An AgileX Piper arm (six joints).
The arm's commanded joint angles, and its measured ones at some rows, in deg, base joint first. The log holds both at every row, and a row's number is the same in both.
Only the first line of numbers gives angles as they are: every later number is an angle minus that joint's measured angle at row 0.
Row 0, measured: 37.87 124.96 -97.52 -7.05 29.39 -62.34
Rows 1 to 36, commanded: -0.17 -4.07 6.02 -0.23 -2.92 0.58; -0.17 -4.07 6.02 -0.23 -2.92 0.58; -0.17 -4.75 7.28 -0.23 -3.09 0.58; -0.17 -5.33 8.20 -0.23 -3.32 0.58; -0.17 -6.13 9.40 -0.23 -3.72 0.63; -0.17 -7.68 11.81 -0.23 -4.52 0.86; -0.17 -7.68 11.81 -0.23 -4.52 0.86; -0.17 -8.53 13.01 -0.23 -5.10 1.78; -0.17 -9.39 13.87 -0.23 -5.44 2.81; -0.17 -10.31 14.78 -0.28 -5.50 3.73; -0.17 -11.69 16.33 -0.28 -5.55 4.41; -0.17 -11.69 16.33 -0.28 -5.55 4.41; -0.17 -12.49 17.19 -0.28 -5.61 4.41; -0.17 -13.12 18.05 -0.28 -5.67 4.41; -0.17 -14.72 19.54 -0.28 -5.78 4.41; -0.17 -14.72 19.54 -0.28 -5.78 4.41; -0.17 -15.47 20.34 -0.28 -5.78 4.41; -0.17 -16.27 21.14 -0.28 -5.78 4.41; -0.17 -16.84 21.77 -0.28 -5.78 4.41; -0.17 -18.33 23.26 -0.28 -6.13 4.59; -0.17 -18.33 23.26 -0.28 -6.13 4.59; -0.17 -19.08 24.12 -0.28 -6.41 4.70; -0.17 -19.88 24.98 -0.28 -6.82 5.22; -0.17 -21.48 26.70 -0.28 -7.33 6.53; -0.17 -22.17 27.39 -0.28 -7.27 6.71; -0.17 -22.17 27.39 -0.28 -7.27 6.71; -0.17 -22.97 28.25 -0.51 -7.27 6.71; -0.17 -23.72 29.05 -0.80 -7.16 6.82; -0.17 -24.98 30.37 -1.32 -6.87 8.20; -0.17 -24.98 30.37 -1.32 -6.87 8.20; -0.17 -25.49 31.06 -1.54 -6.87 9.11; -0.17 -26.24 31.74 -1.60 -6.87 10.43; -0.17 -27.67 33.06 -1.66 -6.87 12.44; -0.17 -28.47 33.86 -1.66 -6.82 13.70; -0.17 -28.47 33.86 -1.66 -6.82 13.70; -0.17 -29.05 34.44 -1.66 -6.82 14.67
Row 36, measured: 0.00 -26.93 32.78 -1.37 -7.04 11.40
